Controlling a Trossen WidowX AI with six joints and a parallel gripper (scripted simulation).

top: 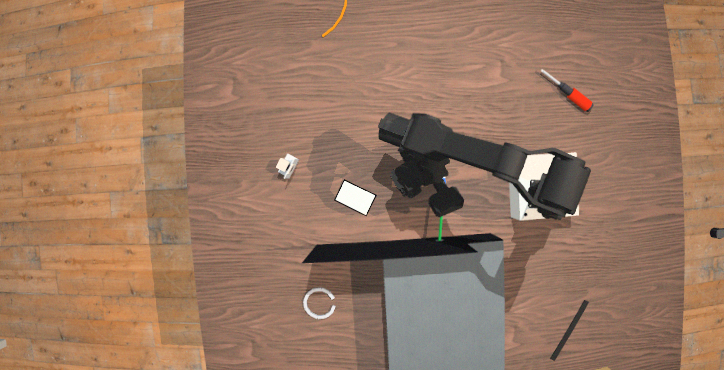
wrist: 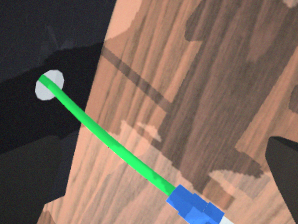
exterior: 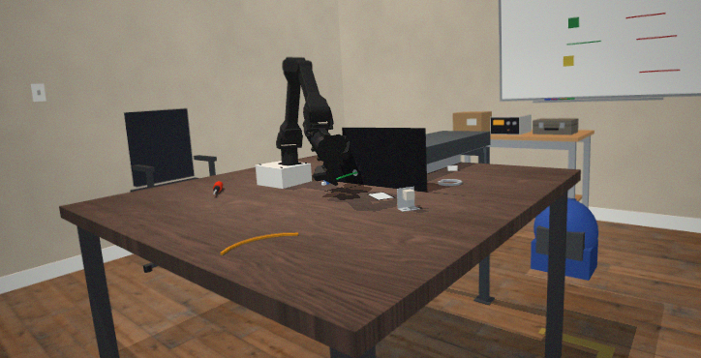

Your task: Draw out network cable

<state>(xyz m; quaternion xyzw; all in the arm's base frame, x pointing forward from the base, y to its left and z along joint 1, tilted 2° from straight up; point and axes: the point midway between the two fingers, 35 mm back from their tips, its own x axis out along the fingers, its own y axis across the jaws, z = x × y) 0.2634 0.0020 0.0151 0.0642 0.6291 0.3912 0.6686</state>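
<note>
Right now my hand is 4 cm past the blue plug, 1 cm to the left of it and 5 cm above it. Round my hand: black panel: 12 cm ahead, 14 cm to the left, 2 cm above; red screwdriver: 34 cm behind, 26 cm to the right, 7 cm below; white rectangle: 16 cm ahead, 4 cm to the left, 8 cm below.
</note>
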